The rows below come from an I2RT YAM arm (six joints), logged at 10 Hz.
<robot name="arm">
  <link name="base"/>
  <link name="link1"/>
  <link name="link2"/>
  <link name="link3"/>
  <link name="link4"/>
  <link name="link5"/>
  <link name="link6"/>
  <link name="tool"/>
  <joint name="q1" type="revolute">
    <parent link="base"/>
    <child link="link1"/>
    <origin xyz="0 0 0.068" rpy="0 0 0"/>
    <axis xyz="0 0 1"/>
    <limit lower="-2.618" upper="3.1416"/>
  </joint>
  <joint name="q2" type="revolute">
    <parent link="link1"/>
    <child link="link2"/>
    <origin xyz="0.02 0.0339 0.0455" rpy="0 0 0"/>
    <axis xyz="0 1 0"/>
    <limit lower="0" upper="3.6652"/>
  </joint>
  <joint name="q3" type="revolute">
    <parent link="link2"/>
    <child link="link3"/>
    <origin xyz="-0.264 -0.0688 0" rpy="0 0 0"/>
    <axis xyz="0 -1 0"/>
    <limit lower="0" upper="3.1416"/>
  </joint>
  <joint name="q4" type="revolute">
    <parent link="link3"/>
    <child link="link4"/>
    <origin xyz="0.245 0.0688 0.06" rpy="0 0 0"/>
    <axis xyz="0 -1 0"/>
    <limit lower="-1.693" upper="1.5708"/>
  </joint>
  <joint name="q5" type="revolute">
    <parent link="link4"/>
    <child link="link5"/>
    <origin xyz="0.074 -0.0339 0.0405" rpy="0 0 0"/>
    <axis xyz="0 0 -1"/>
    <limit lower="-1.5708" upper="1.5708"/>
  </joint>
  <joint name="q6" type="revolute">
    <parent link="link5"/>
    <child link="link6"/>
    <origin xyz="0.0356 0 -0.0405" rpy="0 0 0"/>
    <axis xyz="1 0 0"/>
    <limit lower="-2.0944" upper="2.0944"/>
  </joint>
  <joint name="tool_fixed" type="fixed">
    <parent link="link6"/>
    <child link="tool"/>
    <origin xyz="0 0 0" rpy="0 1.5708 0"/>
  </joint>
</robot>
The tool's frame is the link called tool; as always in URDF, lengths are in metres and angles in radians.
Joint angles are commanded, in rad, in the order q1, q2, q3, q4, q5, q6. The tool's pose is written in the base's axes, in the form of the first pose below.
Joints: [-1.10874, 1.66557, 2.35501, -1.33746, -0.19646, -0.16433]
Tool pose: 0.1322, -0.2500, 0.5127; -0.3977, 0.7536, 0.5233; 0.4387, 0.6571, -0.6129; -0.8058, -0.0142, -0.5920
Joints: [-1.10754, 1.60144, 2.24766, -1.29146, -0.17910, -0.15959]
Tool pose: 0.1284, -0.2429, 0.5072; -0.3951, 0.7636, 0.5107; 0.4411, 0.6453, -0.6237; -0.8058, -0.0212, -0.5918
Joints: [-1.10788, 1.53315, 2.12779, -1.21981, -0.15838, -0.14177]
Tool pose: 0.1247, -0.2372, 0.5004; -0.3755, 0.7812, 0.4987; 0.4399, 0.6238, -0.6460; -0.8158, -0.0232, -0.5779
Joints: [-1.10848, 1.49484, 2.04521, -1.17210, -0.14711, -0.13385]
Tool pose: 0.1234, -0.2359, 0.4924; -0.3685, 0.7901, 0.4898; 0.4435, 0.6125, -0.6543; -0.8170, -0.0239, -0.5762
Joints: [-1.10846, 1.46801, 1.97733, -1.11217, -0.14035, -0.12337]
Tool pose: 0.1238, -0.2372, 0.4860; -0.3537, 0.7973, 0.4890; 0.4366, 0.6031, -0.6676; -0.8272, -0.0227, -0.5614
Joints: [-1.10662, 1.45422, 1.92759, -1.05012, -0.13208, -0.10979]
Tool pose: 0.1258, -0.2408, 0.4812; -0.3344, 0.8052, 0.4898; 0.4252, 0.5927, -0.6841; -0.8411, -0.0205, -0.5406
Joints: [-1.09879, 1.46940, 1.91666, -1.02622, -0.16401, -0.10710]
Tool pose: 0.1323, -0.2464, 0.4765; -0.3346, 0.7853, 0.5209; 0.4236, 0.6191, -0.6613; -0.8418, -0.0006, -0.5398
